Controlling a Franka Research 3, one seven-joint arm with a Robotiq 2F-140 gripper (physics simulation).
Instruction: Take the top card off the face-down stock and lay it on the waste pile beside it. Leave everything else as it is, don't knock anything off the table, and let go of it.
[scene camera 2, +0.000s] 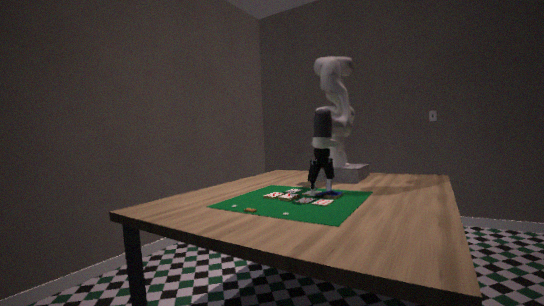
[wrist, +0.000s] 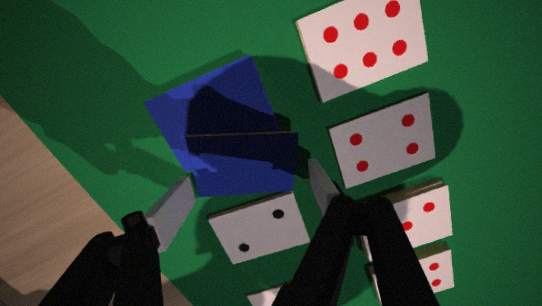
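Observation:
The face-down stock (wrist: 167, 117) is a blue-backed pile in the wrist view. Its top card (wrist: 245, 175) (scene camera 2: 330, 193) is turned and shifted off the pile; one part overlaps the stock and the other sticks out toward the waste pile. Whether it is tilted is unclear. The waste pile (wrist: 260, 230), topped by a white card with two black dots, is beside it. My gripper (wrist: 250, 181) (scene camera 2: 321, 192) is open, with nothing between its fingers. Its fingertips are low, to the left and right of the top card in the wrist view. Their exact height is unclear.
White cards with six red dots (wrist: 372, 50) and four red dots (wrist: 385, 150) lie nearby. Two red-dotted piles (wrist: 427, 220) (wrist: 442, 275) are partly behind the right finger. A green mat (scene camera 2: 310, 215) bears two small discs (scene camera 2: 234, 206) (scene camera 2: 285, 214) and a brown block (scene camera 2: 250, 210).

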